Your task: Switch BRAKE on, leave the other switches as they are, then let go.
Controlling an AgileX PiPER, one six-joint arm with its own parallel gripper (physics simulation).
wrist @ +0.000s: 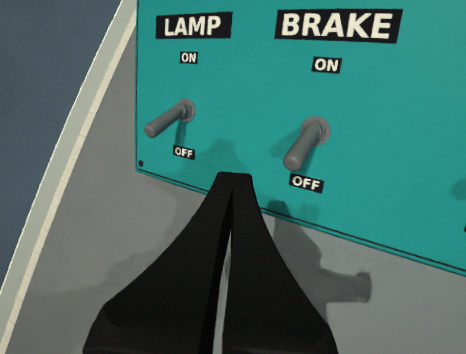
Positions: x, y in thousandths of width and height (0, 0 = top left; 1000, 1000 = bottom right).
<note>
I see my gripper (501, 538) and a teal switch panel (812, 247).
</note>
